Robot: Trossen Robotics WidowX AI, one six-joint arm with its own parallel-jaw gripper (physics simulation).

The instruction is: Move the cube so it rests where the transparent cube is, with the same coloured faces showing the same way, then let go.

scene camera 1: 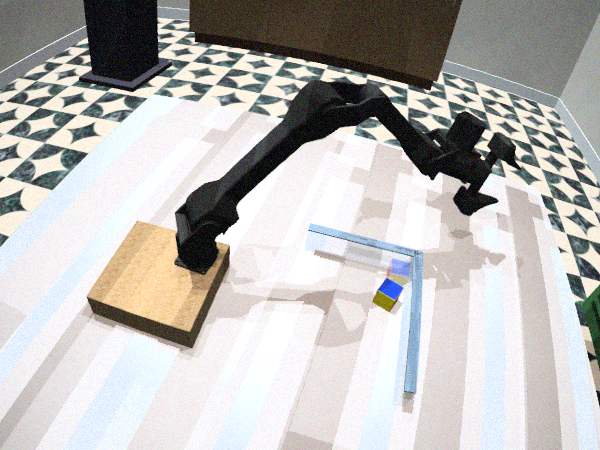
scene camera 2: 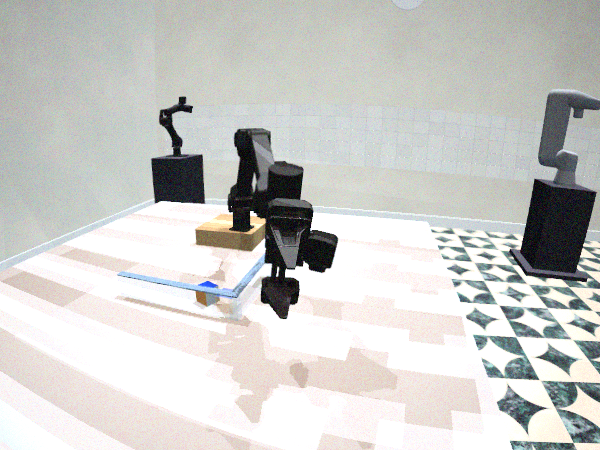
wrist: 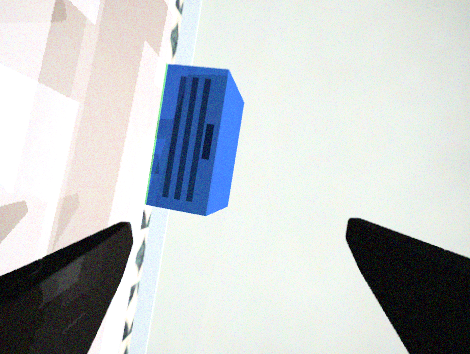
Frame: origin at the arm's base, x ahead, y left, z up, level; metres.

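Seen in the pictures: gripper, fingertip midpoint: point(scene camera 1: 508, 184) point(scene camera 2: 287, 295) point(wrist: 241, 229); arm's base, origin of the base link: point(scene camera 1: 196, 257) point(scene camera 2: 242, 228).
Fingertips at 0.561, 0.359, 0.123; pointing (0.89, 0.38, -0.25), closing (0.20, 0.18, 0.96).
Pixels of each thing's middle, then the offset from my fingertips to it, as dx, dy, dz. "*": a spot on its surface instead.
- transparent cube, body centre: point(scene camera 1: 397, 274) -0.193, -0.209, -0.160
- barrier, surface spot: point(scene camera 1: 414, 325) point(scene camera 2: 162, 280) * -0.152, -0.355, -0.120
The solid cube point(scene camera 1: 388, 295) point(scene camera 2: 204, 297) rests on the table inside the corner of a low L-shaped barrier. Its top is blue; a yellow side shows in scene camera 1 and an orange side in scene camera 2. The transparent cube point(scene camera 1: 400, 271) is right beside it, nearer the barrier's corner, with a pale blue top, a pale yellowish side and a reddish edge; it is hardly visible in scene camera 2. My gripper point(scene camera 1: 507, 183) point(scene camera 2: 286, 289) point(wrist: 241, 229) is open and empty, raised above the table outside the barrier, away from both cubes. Neither cube shows in the wrist view.
The barrier point(scene camera 1: 414, 325) point(scene camera 2: 160, 280) has blue top rails and see-through walls on two sides of the cubes. The arm stands on a wooden block point(scene camera 1: 150, 280) point(scene camera 2: 220, 239). A blue slotted box point(wrist: 192, 140) stands far off in the wrist view. Other arms stand on distant dark pedestals.
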